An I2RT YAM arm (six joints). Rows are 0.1 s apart.
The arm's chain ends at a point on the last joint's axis. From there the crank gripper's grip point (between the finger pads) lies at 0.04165 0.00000 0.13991 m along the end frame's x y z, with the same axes.
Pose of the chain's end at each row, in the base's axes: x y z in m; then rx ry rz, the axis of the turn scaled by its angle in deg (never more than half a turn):
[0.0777 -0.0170 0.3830 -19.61 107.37 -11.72]
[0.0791 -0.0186 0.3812 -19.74 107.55 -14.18]
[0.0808 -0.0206 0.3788 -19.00 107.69 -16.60]
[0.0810 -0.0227 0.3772 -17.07 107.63 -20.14]
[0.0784 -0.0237 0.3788 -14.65 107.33 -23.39]
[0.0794 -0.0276 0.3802 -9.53 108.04 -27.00]
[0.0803 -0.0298 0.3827 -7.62 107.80 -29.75]
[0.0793 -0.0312 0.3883 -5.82 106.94 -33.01]
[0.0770 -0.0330 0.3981 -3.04 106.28 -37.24]
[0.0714 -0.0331 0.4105 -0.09 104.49 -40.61]
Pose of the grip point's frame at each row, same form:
[0.1977 -0.0270 0.3005 -19.61 107.37 -11.72]
[0.1988 -0.0335 0.2990 -19.74 107.55 -14.18]
[0.2002 -0.0410 0.2973 -19.00 107.69 -16.60]
[0.1999 -0.0515 0.2975 -17.07 107.63 -20.14]
[0.1965 -0.0606 0.3014 -14.65 107.33 -23.39]
[0.1939 -0.0754 0.3033 -9.53 108.04 -27.00]
[0.1931 -0.0841 0.3076 -7.62 107.80 -29.75]
[0.1905 -0.0928 0.3165 -5.82 106.94 -33.01]
[0.1845 -0.1041 0.3296 -3.04 106.28 -37.24]
[0.1766 -0.1120 0.3472 -0.09 104.49 -40.61]

